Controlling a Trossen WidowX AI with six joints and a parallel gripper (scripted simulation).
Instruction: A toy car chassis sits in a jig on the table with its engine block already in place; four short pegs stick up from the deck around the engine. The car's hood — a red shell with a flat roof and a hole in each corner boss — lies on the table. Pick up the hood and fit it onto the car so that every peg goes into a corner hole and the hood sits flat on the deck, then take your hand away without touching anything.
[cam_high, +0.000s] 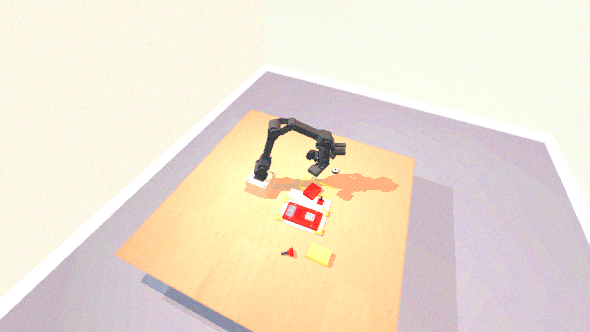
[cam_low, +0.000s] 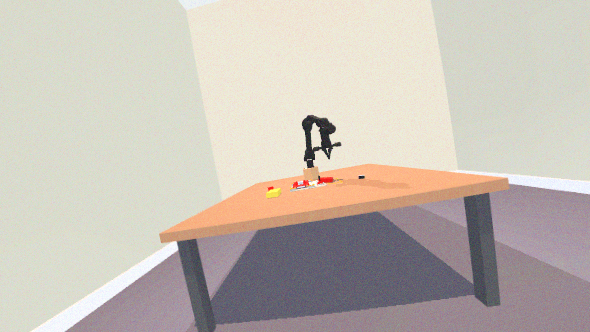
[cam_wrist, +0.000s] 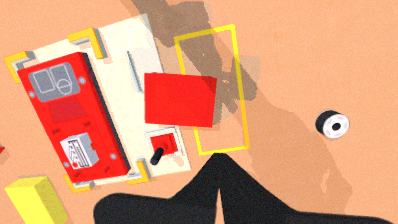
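Right now my gripper tip is 20 mm past the red hood, 40 mm to the left of it and 130 mm above it. Also, from my gripper tip: black-and-white wheel 50 mm ahead, 180 mm to the left, 140 mm below; yellow block 150 mm ahead, 380 mm to the right, 140 mm below; white jig board 190 mm to the right, 140 mm below.
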